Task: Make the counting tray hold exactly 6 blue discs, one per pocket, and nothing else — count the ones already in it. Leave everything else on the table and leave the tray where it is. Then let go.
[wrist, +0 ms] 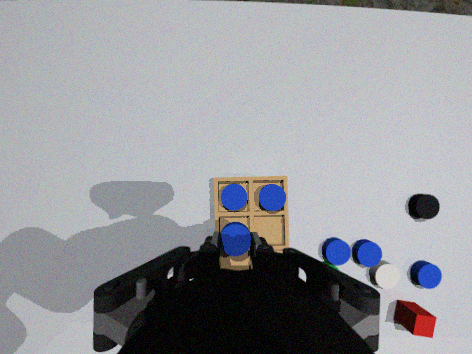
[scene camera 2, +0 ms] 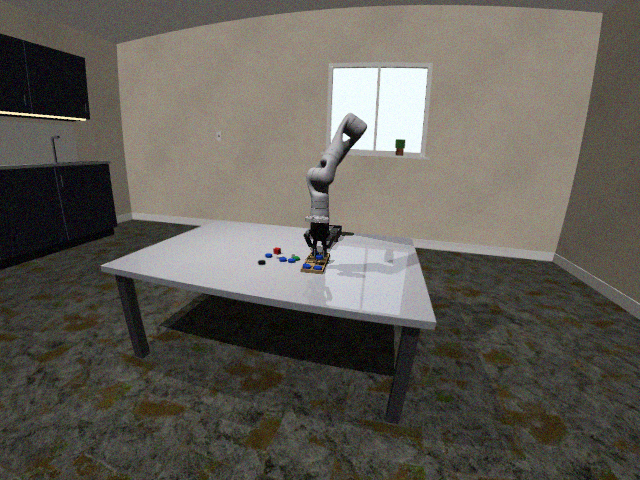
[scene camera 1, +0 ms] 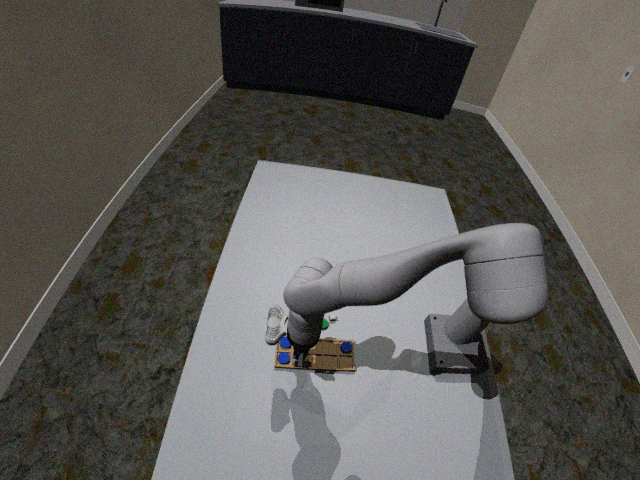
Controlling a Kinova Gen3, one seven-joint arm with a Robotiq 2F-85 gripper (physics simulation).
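The tan counting tray lies on the table. Two blue discs sit in its end pockets, one disc beside another disc. A third blue disc sits in a pocket at the tray's opposite end. My gripper is shut on a blue disc, low over the second-row pocket on the wrist view's left. I cannot tell whether that disc touches the tray. Loose blue discs lie beside the tray. The arm hides several middle pockets in the wrist view.
A black disc, a white disc, a green disc and a red block are on the table beside the tray. The arm's base stands beyond the tray's opposite end.
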